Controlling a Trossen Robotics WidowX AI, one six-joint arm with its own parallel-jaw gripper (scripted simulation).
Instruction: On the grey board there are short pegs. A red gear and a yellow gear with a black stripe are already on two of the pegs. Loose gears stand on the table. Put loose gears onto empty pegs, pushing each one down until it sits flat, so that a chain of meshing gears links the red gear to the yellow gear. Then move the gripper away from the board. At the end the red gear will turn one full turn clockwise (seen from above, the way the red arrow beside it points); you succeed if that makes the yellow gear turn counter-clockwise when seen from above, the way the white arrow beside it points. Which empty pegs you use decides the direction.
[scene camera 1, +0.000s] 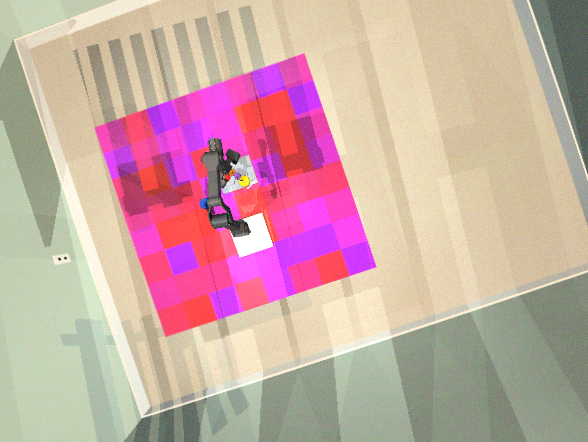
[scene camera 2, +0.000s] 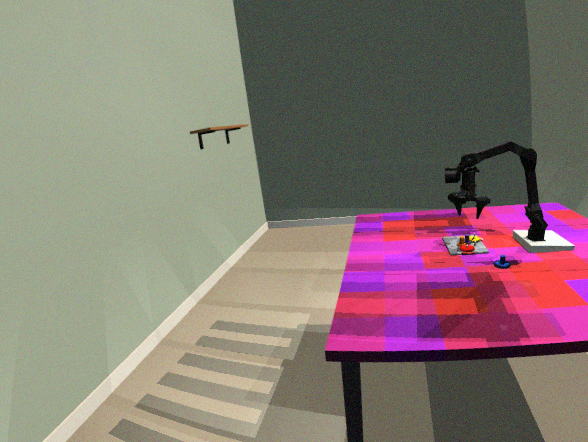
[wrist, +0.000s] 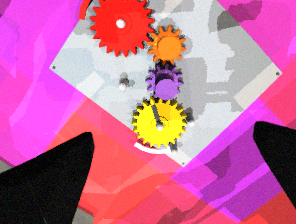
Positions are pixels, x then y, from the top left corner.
Labels:
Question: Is my gripper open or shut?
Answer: Open.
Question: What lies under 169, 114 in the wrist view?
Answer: A yellow gear.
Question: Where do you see my gripper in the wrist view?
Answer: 174, 134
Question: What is my gripper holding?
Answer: Nothing.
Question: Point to a purple gear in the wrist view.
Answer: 164, 82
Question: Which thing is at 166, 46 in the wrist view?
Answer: An orange gear.

